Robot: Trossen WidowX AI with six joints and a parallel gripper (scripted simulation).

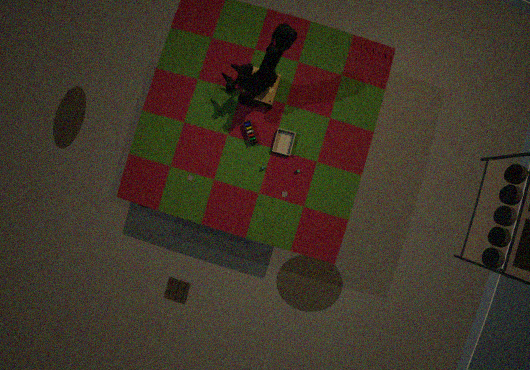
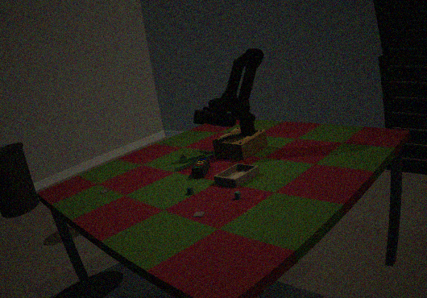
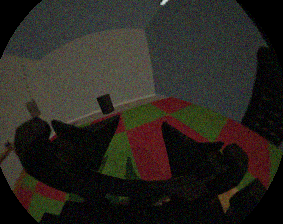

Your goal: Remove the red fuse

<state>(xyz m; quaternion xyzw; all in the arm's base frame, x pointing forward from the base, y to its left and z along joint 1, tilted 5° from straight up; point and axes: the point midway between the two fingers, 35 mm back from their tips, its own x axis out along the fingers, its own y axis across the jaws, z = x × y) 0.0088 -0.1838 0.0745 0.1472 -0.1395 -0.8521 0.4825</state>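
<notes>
My gripper tip is now 30 cm short of the red fuse, 16 cm to the right of it and 12 cm above it. From my gripper tip the other things lie so: tray 34 cm to the left, 31 cm ahead, 15 cm below.
</notes>
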